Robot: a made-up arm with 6 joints.
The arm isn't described. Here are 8 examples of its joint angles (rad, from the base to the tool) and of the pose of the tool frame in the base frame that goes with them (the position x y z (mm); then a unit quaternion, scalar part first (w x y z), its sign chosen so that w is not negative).
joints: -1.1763 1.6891 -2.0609 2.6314 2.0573 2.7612
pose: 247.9 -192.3 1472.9 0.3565 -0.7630 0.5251 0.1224
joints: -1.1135 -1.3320 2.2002 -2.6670 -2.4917 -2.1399
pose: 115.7 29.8 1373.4 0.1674 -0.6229 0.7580 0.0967
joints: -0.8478 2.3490 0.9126 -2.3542 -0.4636 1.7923
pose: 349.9 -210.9 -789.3 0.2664 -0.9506 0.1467 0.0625
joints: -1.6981 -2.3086 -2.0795 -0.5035 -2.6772 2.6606
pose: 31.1 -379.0 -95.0 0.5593 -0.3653 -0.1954 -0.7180
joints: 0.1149 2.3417 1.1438 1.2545 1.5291 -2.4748
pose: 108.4 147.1 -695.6 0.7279 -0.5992 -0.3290 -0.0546
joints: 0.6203 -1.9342 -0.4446 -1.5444 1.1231 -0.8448
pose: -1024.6 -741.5 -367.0 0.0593 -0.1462 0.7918 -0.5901
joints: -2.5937 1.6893 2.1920 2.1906 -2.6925 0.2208
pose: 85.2 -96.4 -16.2 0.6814 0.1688 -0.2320 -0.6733
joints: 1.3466 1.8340 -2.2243 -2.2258 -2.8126 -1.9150
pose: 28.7 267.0 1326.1 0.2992 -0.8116 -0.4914 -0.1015
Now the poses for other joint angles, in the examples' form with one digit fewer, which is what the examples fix.
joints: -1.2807 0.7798 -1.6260 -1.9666 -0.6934 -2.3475
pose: 60 324 1805 0.186 -0.300 -0.251 -0.901
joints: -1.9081 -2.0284 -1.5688 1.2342 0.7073 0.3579
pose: 193 172 -605 0.299 0.095 0.938 -0.149
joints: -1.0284 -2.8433 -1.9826 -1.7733 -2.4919 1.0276
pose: 485 -573 160 0.304 -0.449 -0.636 -0.549
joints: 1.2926 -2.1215 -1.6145 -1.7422 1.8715 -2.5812
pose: 44 7 -500 0.347 -0.422 0.392 -0.740
